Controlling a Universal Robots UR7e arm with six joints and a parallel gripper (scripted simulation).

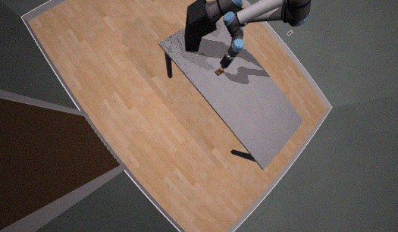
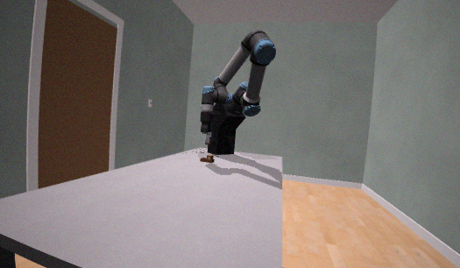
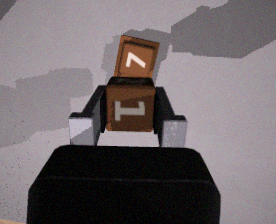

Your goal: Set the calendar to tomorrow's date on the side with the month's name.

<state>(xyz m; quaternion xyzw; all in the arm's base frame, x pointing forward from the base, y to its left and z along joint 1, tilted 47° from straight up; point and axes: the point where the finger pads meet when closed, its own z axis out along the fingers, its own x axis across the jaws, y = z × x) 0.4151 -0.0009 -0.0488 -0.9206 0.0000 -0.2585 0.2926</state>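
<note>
Now: the calendar tray 130 mm below my hand. From my hand the other things lie so: brown wooden cube (10 mm below).
</note>
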